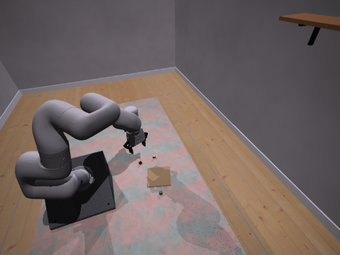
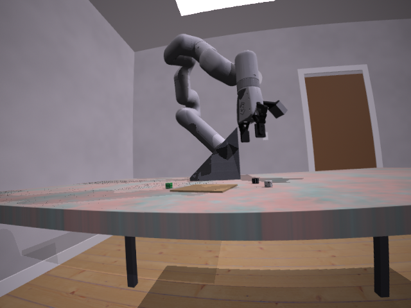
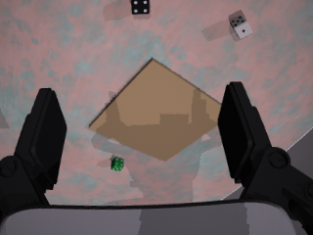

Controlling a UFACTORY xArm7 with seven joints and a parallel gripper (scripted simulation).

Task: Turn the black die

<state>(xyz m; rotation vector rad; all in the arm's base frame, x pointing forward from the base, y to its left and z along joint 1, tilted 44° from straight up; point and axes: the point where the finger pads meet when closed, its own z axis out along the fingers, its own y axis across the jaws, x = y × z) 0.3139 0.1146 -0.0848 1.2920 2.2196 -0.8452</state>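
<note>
My hand is 140 mm above the black die. The rest, counted from my hand: green die (250 mm to the right, 140 mm below, 80 mm ahead); then tan mat (140 mm to the right, 140 mm below, 100 mm ahead); then white die (140 mm below, 100 mm ahead, 30 mm to the left).
</note>
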